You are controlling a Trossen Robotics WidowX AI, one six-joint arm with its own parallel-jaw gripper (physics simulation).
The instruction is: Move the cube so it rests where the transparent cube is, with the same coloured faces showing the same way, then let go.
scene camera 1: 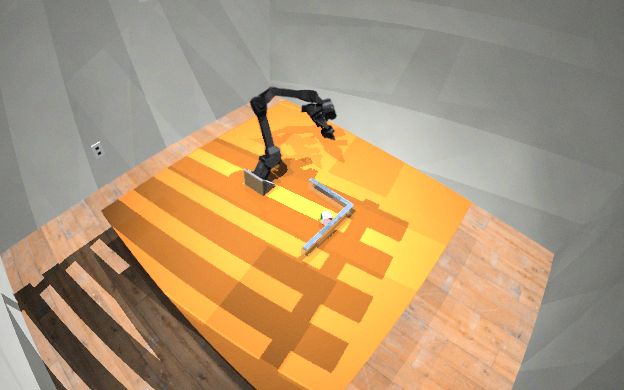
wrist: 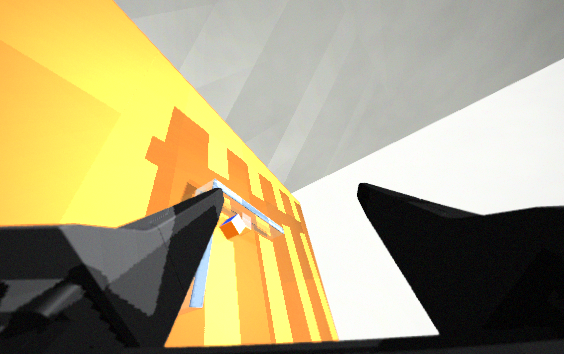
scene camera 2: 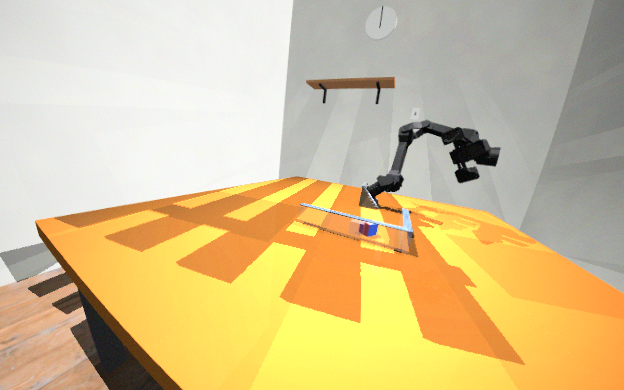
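Where they show: gripper, fingertip midpoint: (scene camera 1: 331, 134) (wrist: 290, 191) (scene camera 2: 455, 155); arm's base, origin of the base link: (scene camera 1: 259, 176) (scene camera 2: 370, 192).
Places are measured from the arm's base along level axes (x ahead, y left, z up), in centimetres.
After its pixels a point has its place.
Observation:
The cube (scene camera 1: 326, 215) @[y 3.0, x 36.3, z -2.2 cm] (scene camera 2: 370, 229) (wrist: 231, 229) @[y 4.6, x 34.5, z -3.5 cm] sits on the table, inside the corner of an L-shaped low wall. A white face shows in scene camera 1, blue and red faces in scene camera 2, and orange, blue and white faces in the wrist view. The transparent cube (scene camera 2: 356, 227) (wrist: 247, 221) is a faint pale shape right beside it; its face colours are too faint to tell. My gripper (scene camera 1: 329, 135) @[y 24.7, x 20.7, z 20.3 cm] (scene camera 2: 467, 175) (wrist: 290, 191) @[y 24.7, x 20.7, z 20.3 cm] is open and empty, high above the table and well away from the cube, on the far side of the wall's short arm.
The L-shaped wall (scene camera 1: 327, 227) @[y -3.3, x 41.1, z -0.1 cm] (scene camera 2: 340, 214) @[y -4.6, x 41.8, z -0.2 cm] (wrist: 199, 287) @[y 14.2, x 20.9, z -0.2 cm] has clear panels and a light blue top edge, and stands close to both cubes. My arm's base plate (scene camera 1: 256, 183) @[y -4.0, x 2.2, z -0.3 cm] stands behind them. Striped light and shadow cover the orange table (scene camera 1: 430, 225) @[y 32.1, x 75.0, z -6.1 cm] (scene camera 2: 320, 350) @[y 2.2, x 75.1, z -6.1 cm].

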